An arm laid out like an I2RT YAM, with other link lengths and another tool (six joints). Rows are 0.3 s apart.
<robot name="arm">
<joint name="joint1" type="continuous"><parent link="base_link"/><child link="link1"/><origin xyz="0 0 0.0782" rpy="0 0 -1.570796"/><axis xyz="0 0 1"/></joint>
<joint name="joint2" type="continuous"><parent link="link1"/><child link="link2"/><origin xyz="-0.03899 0.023 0.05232" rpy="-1.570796 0 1.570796"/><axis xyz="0 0 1"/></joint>
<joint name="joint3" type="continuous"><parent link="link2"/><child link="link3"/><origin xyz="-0.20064 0 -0.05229" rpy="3.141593 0 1.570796"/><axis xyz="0 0 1"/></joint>
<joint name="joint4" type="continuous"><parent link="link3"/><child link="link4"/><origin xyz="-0.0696 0.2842 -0.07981" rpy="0 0 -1.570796"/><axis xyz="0 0 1"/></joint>
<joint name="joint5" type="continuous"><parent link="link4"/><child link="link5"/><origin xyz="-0.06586 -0.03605 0.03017" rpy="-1.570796 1.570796 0"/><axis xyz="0 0 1"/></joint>
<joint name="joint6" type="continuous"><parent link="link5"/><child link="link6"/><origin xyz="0 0.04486 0.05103" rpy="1.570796 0 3.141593"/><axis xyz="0 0 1"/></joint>
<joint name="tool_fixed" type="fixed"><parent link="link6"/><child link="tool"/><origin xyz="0.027 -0.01 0.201" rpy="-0.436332 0 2.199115"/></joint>
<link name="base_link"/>
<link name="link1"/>
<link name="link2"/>
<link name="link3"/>
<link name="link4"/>
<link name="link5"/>
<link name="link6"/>
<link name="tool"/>
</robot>
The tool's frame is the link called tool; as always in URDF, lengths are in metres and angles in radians. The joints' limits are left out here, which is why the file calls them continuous.
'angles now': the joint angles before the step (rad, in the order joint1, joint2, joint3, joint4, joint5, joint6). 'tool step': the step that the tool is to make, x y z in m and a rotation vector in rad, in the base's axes. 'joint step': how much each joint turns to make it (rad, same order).
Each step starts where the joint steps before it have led.
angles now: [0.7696, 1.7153, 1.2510, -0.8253, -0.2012, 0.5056]
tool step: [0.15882, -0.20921, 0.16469, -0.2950, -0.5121, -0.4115]
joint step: [-0.3391, -0.2941, 0.1023, -0.1278, 0.5165, -0.1365]
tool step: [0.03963, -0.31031, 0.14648, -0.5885, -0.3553, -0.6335]
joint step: [-0.4853, 0.0396, 0.0263, 0.4944, 0.5725, -0.3983]
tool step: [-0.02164, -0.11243, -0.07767, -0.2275, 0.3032, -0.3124]
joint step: [-0.1895, 0.3620, -0.0005, 0.3640, 0.2476, -0.3136]
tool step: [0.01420, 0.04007, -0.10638, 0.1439, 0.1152, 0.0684]
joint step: [0.0770, 0.1585, -0.0009, -0.1700, -0.0697, 0.2096]
